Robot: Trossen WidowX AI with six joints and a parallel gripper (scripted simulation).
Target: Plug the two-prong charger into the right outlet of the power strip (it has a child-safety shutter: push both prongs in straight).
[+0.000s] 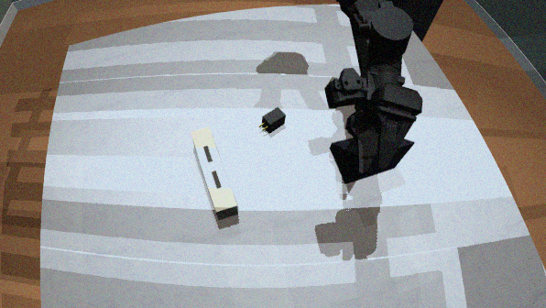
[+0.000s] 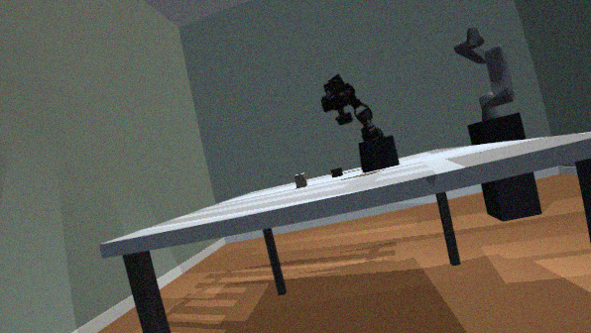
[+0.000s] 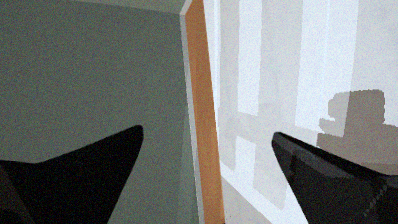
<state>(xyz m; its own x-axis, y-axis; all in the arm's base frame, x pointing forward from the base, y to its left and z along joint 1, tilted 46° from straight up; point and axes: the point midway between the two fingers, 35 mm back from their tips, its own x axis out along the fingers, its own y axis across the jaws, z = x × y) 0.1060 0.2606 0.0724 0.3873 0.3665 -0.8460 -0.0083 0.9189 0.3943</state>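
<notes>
The black charger lies 27 cm to the right of my gripper tip, 26 cm below it and 8 cm ahead of it.
</notes>
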